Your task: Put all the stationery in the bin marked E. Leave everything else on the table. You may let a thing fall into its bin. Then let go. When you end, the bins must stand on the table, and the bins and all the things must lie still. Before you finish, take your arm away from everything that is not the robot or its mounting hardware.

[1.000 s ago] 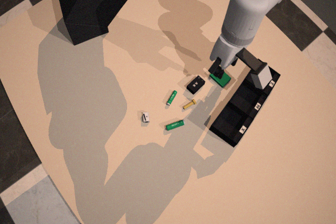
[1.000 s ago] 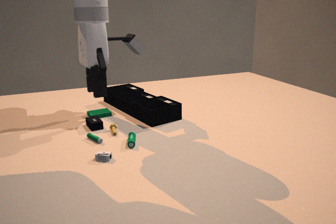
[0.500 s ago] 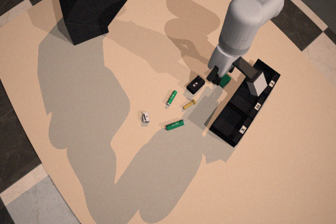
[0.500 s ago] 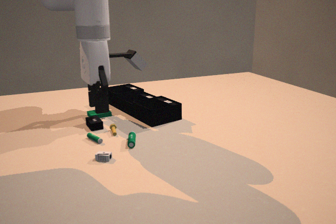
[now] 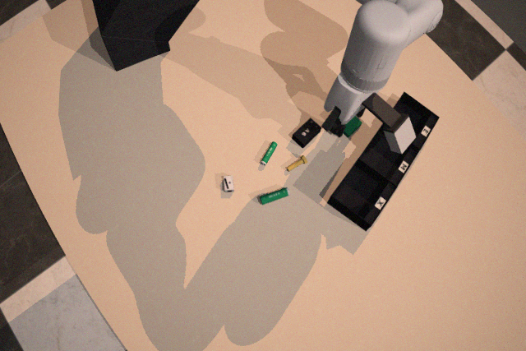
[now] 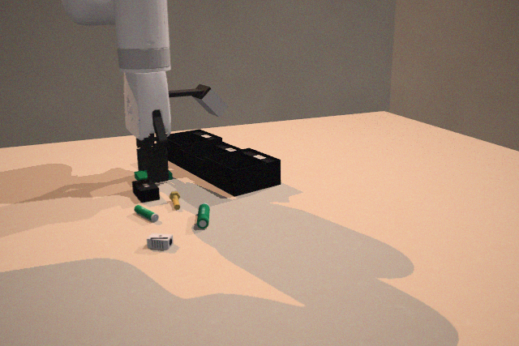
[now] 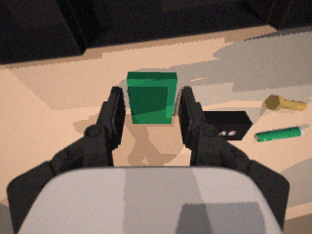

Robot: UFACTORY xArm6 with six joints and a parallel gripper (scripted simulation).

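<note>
My hand is 2 cm above the green eraser. Also, from my hand: black bin row (10 cm ahead); yellow bolt (1 cm ahead, 12 cm to the right, 2 cm below); black 9 V battery (3 cm behind, 6 cm to the right, 1 cm below).
</note>
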